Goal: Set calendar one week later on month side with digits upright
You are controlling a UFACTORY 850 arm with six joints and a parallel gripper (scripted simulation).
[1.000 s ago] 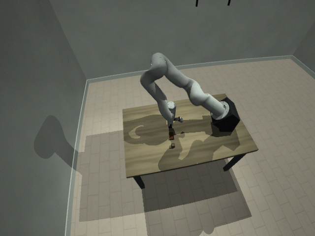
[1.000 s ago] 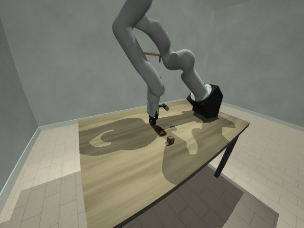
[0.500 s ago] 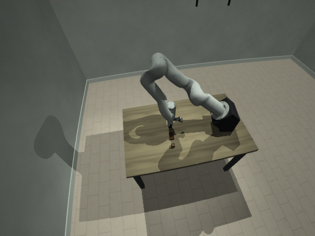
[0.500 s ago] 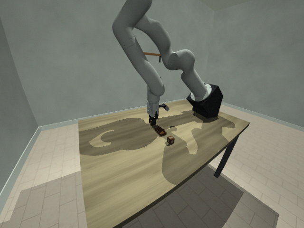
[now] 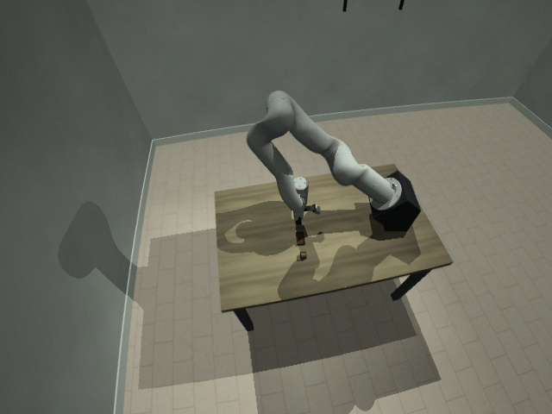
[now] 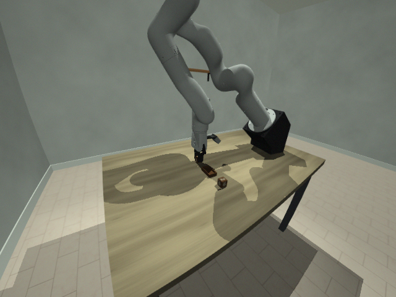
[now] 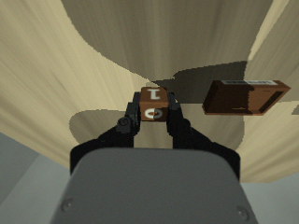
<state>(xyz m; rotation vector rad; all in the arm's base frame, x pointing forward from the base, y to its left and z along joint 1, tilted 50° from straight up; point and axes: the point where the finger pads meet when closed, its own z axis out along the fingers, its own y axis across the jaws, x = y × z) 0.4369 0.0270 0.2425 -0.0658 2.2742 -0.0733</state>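
My hand is 1 cm past the brown tray, 11 cm to the right of it and 3 cm above it. The rest, counted from my hand: brown digit cube: 1 cm below.
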